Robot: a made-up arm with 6 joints.
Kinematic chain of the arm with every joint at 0, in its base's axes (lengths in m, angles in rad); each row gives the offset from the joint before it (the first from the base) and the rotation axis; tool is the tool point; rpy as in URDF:
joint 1: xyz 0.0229 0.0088 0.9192 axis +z
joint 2: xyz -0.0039 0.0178 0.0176 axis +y
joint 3: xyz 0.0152 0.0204 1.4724 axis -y
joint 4: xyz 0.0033 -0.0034 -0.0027 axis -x
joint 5: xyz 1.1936 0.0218 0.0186 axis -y
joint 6: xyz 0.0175 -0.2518 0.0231 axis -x
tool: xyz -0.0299 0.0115 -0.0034 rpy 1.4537 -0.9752 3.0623
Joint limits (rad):
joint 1: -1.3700..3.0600
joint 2: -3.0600..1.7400
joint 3: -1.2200..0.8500
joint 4: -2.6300..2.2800
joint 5: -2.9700..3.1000
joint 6: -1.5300..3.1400
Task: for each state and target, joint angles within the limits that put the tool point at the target. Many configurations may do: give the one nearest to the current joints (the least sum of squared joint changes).
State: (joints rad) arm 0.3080 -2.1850 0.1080 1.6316 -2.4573 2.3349
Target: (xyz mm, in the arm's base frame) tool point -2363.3 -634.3 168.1
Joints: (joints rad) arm 0.2877 -2.1666 0.7466 1.6222 -2.4499 2.3485
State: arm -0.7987 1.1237 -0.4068 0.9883 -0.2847 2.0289
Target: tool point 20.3 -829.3 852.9
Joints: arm -1.3700 0.7154 -1.0879 0.4080 -0.2612 2.0387
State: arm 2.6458 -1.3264 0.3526 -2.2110 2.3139 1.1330
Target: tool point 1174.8 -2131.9 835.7
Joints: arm 2.1411 -2.0223 0.8118 -2.3046 2.3164 1.1313
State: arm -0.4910 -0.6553 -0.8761 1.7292 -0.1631 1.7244
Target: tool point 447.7 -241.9 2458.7
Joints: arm -0.6957 -0.5034 -0.5081 1.6235 -0.1619 1.7261
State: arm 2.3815 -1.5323 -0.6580 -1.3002 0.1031 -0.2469
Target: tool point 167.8 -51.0 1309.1
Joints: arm 2.4423 -1.1025 -1.1855 -1.3728 0.0725 -0.2427
